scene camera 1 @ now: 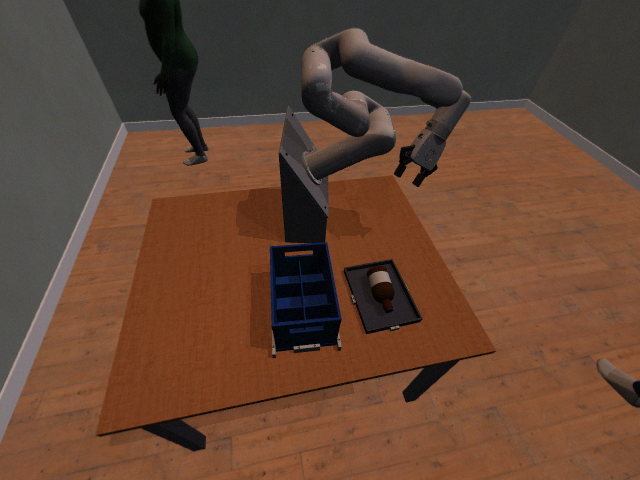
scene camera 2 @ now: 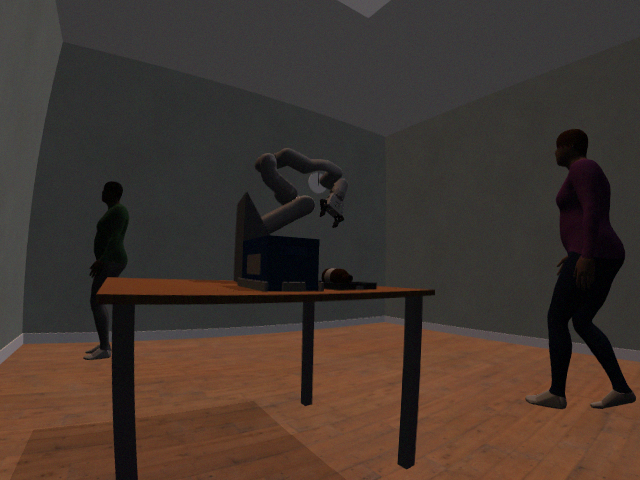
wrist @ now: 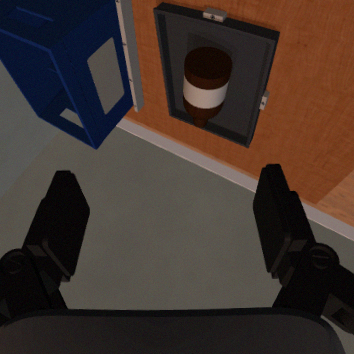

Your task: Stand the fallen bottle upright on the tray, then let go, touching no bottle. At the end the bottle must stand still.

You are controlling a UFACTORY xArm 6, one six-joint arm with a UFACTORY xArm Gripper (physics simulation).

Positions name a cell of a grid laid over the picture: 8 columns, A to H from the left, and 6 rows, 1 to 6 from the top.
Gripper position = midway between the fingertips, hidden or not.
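Observation:
Scene camera 1 shows the gripper (scene camera 1: F3) together with a brown bottle (scene camera 1: E4). In the wrist view, the bottle (wrist: E2) is visible as well, and so is the gripper (wrist: D4).

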